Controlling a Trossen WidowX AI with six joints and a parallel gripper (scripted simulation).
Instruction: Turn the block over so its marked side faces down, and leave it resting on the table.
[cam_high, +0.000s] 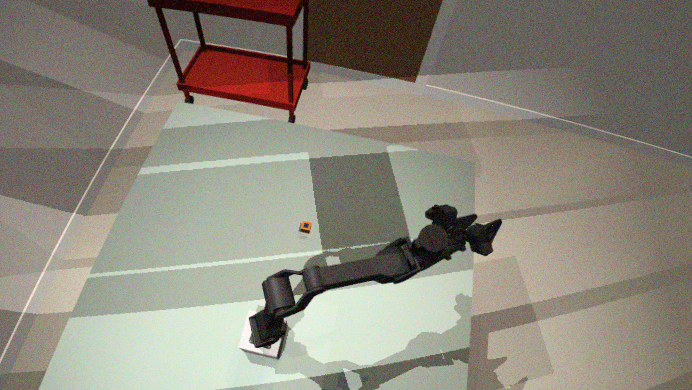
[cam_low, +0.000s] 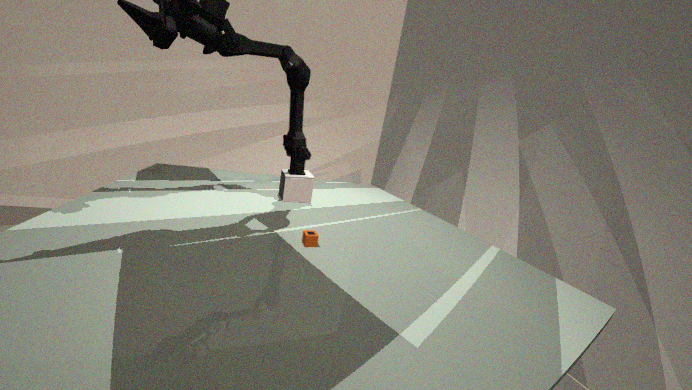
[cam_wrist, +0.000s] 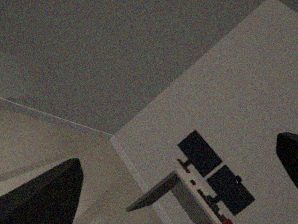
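The block lies 46 cm to the left of my gripper tip, 46 cm below it and 5 cm ahead of it.
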